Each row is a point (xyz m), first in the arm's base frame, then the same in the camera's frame.
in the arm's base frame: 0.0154 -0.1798 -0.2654
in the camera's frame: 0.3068 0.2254 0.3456
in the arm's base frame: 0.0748 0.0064 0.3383
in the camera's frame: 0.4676 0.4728 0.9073
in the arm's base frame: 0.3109 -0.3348 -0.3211
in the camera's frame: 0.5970 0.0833 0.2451
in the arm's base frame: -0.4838 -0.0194 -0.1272
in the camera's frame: -0.1669 0.3688 0.5668
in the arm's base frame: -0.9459 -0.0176 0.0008
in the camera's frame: -0.5942 0.3559 0.7841
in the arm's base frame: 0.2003 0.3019 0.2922
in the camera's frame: 0.5587 0.7693 0.8123
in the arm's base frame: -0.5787 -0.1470 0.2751
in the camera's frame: -0.1720 0.2758 0.9893
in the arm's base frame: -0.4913 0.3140 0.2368
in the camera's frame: -0.1294 0.7352 0.8956
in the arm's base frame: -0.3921 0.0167 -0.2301
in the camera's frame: -0.1000 0.4000 0.4450
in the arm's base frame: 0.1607 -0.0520 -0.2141
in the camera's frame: 0.4490 0.3659 0.3558
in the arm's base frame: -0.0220 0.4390 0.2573
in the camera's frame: 0.3239 0.8890 0.8112
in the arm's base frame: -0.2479 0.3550 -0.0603
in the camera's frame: 0.0479 0.7612 0.5535
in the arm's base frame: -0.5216 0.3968 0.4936
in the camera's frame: -0.1156 0.8407 1.1454
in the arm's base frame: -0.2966 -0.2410 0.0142
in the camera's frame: 0.0606 0.1735 0.6861
